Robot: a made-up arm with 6 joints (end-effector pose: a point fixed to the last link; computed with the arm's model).
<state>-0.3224 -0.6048 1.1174 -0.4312 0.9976 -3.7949</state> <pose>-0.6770 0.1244 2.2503 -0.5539 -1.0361 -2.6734</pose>
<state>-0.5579 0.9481 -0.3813 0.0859 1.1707 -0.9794</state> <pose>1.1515 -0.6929 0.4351 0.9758 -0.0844 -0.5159</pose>
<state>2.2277 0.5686 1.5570 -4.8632 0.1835 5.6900</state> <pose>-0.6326 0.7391 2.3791 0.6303 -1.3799 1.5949</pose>
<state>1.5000 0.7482 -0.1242 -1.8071 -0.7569 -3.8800</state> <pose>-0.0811 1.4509 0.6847 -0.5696 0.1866 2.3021</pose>
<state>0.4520 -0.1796 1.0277 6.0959 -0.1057 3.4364</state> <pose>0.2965 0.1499 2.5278 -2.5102 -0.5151 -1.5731</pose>
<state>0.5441 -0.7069 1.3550 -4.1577 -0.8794 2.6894</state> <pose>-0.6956 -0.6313 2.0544 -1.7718 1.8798 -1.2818</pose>
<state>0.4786 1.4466 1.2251 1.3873 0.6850 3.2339</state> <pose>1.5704 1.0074 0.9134 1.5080 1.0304 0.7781</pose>
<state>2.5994 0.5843 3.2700 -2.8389 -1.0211 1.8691</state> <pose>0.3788 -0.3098 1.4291 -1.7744 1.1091 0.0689</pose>
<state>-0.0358 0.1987 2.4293 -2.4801 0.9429 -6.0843</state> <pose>-0.2759 -0.1269 2.2255 2.2329 -1.1755 1.5898</pose>
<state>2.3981 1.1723 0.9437 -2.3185 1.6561 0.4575</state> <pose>-0.9934 1.1863 0.9117 0.5143 0.8201 0.2175</pose>
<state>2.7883 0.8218 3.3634 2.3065 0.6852 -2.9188</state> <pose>0.1599 -0.1964 1.8009 -2.0637 0.5876 -1.6323</pose>
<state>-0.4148 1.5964 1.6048 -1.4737 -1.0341 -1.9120</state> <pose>1.7122 -0.4970 1.0023 -2.7544 -0.8601 0.2341</pose>
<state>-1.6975 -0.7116 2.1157 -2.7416 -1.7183 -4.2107</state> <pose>0.2396 1.0433 1.1532 2.4831 0.3275 -1.6007</pose>
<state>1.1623 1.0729 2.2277 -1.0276 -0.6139 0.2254</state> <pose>0.3026 1.0404 2.1322 0.7872 -0.2643 1.8378</pose>
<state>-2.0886 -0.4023 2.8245 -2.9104 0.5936 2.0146</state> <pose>0.4985 0.9463 1.3097 -1.6479 -1.4300 0.1157</pose>
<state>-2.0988 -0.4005 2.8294 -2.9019 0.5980 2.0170</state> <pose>0.5058 0.9402 1.3077 -1.6604 -1.4300 0.1052</pose>
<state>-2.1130 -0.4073 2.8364 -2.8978 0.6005 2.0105</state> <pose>0.5194 0.9349 1.2923 -1.6733 -1.4172 0.1128</pose>
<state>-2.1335 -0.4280 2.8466 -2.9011 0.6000 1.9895</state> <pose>0.5428 0.9299 1.2555 -1.6855 -1.3827 0.1490</pose>
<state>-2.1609 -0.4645 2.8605 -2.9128 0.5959 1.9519</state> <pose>0.5761 0.9230 1.1940 -1.6949 -1.3210 0.2161</pose>
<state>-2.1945 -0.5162 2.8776 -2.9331 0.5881 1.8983</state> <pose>0.6165 0.9109 1.1087 -1.6974 -1.2283 0.3083</pose>
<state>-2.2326 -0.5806 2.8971 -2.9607 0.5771 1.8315</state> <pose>0.6591 0.8900 1.0034 -1.6894 -1.1050 0.4150</pose>
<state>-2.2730 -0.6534 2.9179 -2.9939 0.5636 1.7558</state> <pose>0.6979 0.8584 0.8856 -1.6681 -0.9560 0.5228</pose>
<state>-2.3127 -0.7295 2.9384 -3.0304 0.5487 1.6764</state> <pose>0.7276 0.8173 0.7645 -1.6332 -0.7918 0.6195</pose>
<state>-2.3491 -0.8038 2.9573 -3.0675 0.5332 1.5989</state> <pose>0.7453 0.7707 0.6491 -1.5884 -0.6255 0.6978</pose>
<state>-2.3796 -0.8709 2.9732 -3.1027 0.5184 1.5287</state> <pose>0.7515 0.7244 0.5481 -1.5390 -0.4719 0.7548</pose>
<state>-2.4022 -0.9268 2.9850 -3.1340 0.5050 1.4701</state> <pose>0.7493 0.6847 0.4670 -1.4915 -0.3428 0.7929</pose>
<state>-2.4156 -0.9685 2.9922 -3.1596 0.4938 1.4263</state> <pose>0.7428 0.6562 0.4087 -1.4521 -0.2471 0.8168</pose>
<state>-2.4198 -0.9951 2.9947 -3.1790 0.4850 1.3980</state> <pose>0.7357 0.6412 0.3732 -1.4236 -0.1871 0.8313</pose>
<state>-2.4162 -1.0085 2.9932 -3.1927 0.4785 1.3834</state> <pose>0.7300 0.6386 0.3568 -1.4060 -0.1587 0.8405</pose>
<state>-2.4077 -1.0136 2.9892 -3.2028 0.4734 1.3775</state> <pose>0.7255 0.6440 0.3520 -1.3956 -0.1502 0.8473</pose>
